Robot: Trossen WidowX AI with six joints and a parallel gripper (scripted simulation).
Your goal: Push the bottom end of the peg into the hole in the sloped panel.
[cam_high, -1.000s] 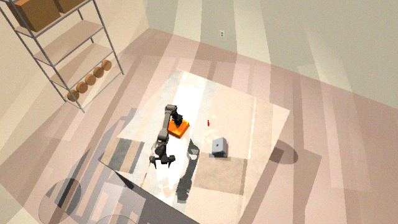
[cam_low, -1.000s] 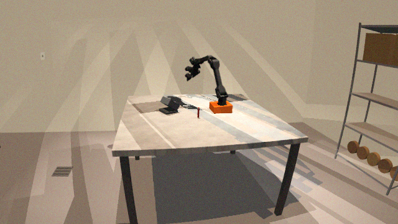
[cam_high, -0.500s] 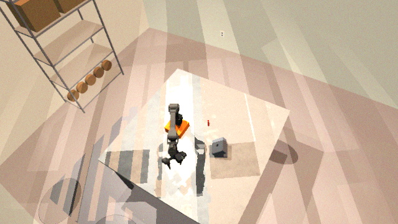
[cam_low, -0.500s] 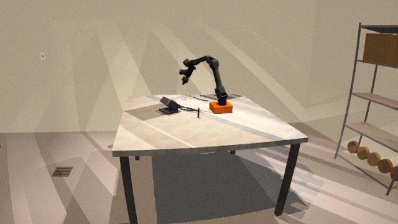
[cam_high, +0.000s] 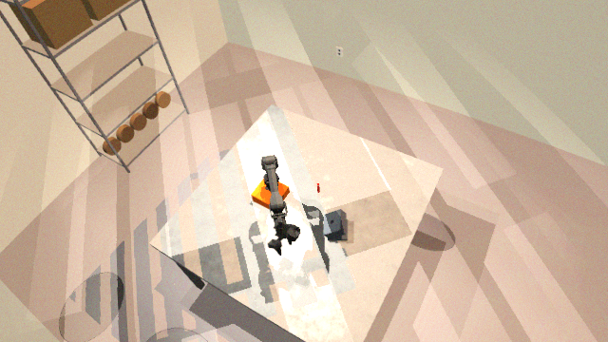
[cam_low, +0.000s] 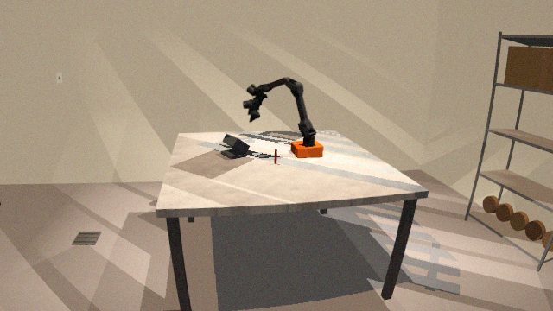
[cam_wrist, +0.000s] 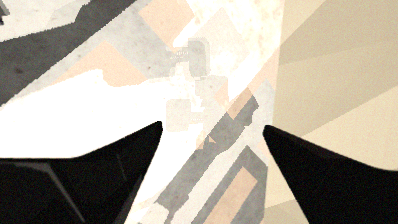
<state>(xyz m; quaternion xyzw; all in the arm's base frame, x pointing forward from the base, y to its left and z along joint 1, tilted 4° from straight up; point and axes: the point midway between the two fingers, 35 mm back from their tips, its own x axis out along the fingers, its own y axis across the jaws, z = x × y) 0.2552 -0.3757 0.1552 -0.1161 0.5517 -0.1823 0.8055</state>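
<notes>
Now: the red peg 49 cm to the left of my gripper tip, 11 cm below it and 2 cm behind it. Also, from my gripper tip: grey sloped panel: 28 cm to the left, 16 cm ahead, 10 cm below.
</notes>
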